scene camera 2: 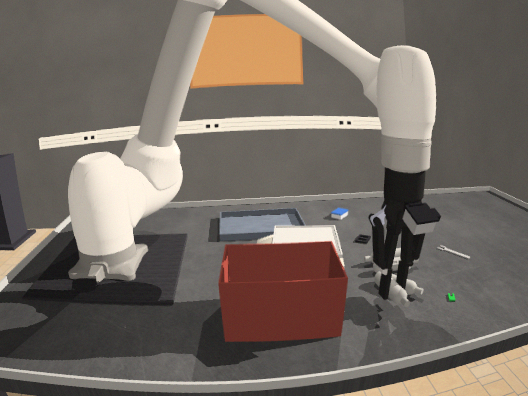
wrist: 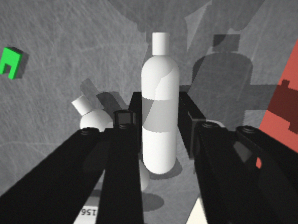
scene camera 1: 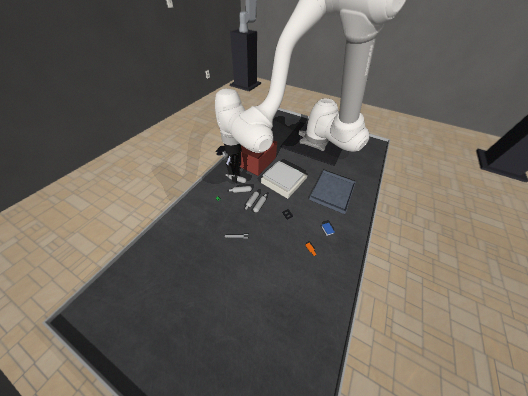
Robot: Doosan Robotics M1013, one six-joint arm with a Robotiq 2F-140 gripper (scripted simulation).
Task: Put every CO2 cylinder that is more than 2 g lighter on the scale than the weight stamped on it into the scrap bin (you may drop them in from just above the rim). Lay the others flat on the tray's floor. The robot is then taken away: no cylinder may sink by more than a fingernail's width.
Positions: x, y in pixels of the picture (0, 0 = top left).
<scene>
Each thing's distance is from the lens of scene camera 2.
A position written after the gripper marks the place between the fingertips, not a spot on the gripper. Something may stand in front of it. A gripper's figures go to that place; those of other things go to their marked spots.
gripper [scene camera 2: 391, 294]: 74 cm
red scrap bin [scene camera 2: 311, 307]: 61 cm
blue-grey tray [scene camera 2: 251, 224]: 115 cm
scale [scene camera 2: 282, 234]: 91 cm
The marked spots on the blue-grey tray and the scale are 25 cm apart.
</scene>
